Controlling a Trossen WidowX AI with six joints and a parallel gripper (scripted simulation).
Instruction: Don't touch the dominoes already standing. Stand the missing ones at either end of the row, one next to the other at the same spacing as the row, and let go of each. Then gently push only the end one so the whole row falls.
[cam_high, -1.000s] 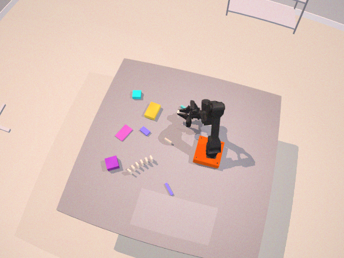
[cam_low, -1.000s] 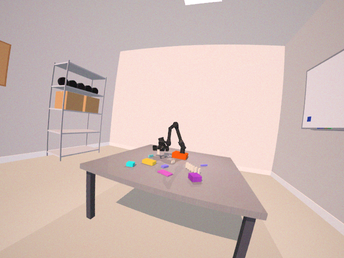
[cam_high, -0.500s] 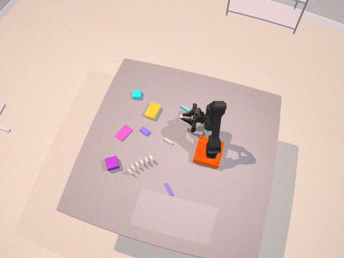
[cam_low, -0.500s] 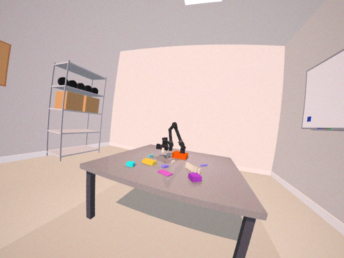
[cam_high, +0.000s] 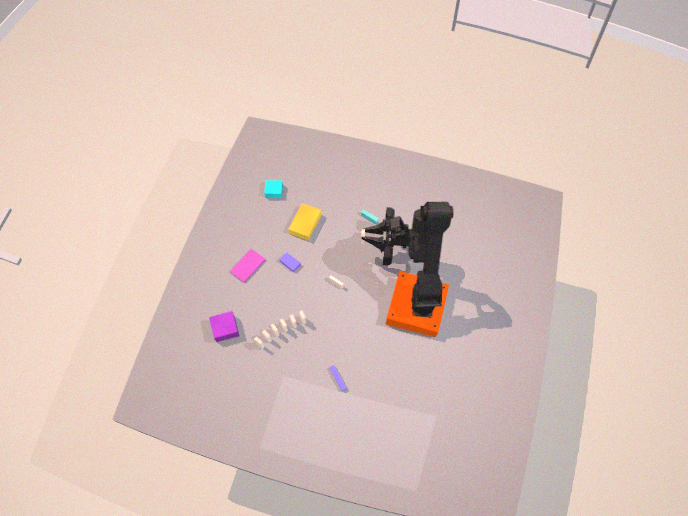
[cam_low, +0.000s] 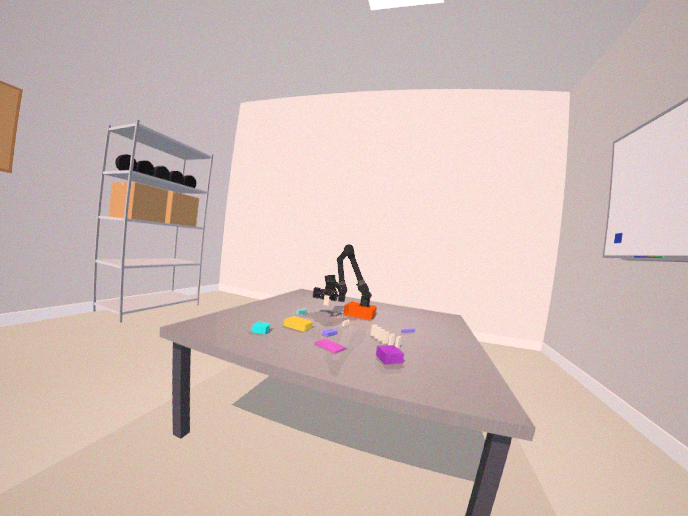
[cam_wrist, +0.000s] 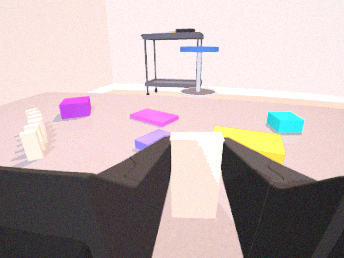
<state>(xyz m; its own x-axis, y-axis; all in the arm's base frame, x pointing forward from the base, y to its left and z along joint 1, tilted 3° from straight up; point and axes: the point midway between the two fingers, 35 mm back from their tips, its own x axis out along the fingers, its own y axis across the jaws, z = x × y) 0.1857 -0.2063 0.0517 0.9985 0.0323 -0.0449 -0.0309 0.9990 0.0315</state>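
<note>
Now: gripper tip 20 mm past the cyan bar, 130 mm to the left of it and 110 mm above it. The rest, counted from my gripper tip: yellow block: 200 mm ahead, 90 mm to the right, 100 mm below; then magenta slab: 370 mm ahead, 100 mm to the left, 120 mm below; then cyan block: 340 mm ahead, 210 mm to the right, 110 mm below.
</note>
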